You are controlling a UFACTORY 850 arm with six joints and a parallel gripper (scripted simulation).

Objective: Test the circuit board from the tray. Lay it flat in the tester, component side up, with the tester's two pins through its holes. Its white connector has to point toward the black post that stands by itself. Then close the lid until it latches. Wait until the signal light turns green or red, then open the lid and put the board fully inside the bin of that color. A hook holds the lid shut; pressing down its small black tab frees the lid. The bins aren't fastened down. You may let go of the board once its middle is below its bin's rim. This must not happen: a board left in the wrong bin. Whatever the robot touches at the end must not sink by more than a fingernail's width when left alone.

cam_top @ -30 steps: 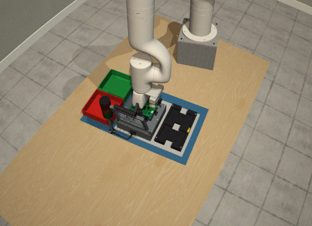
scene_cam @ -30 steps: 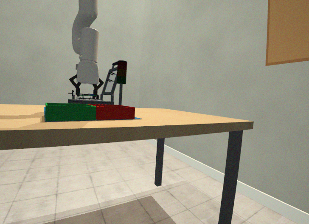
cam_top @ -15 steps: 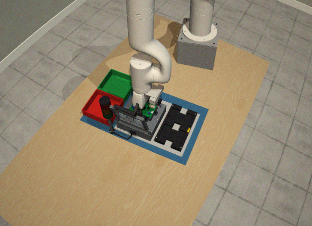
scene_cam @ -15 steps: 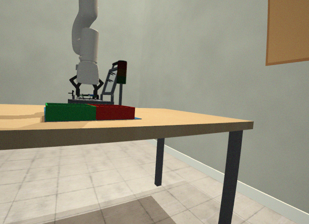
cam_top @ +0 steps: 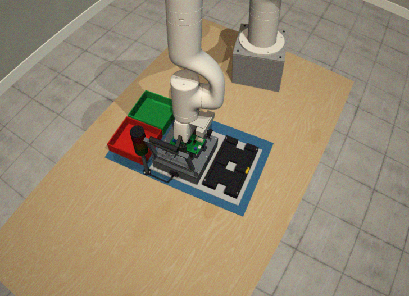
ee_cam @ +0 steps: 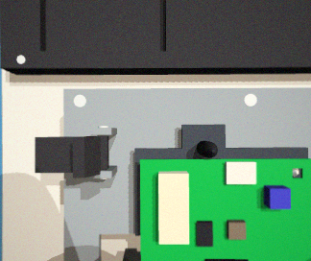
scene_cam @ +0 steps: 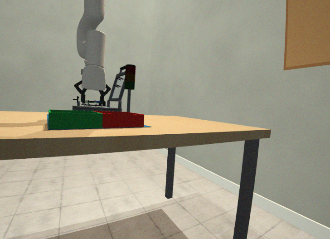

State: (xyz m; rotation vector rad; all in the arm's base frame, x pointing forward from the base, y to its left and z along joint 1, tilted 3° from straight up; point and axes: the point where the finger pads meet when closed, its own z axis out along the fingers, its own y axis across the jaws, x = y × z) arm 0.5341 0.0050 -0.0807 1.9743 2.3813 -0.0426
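My hand is right at the green circuit board. Also, from my hand: clear lid 12 cm ahead, 2 cm to the left, 10 cm above; then latch hook 7 cm behind, 5 cm to the left; then red bin 8 cm ahead, 19 cm to the right, 7 cm below.
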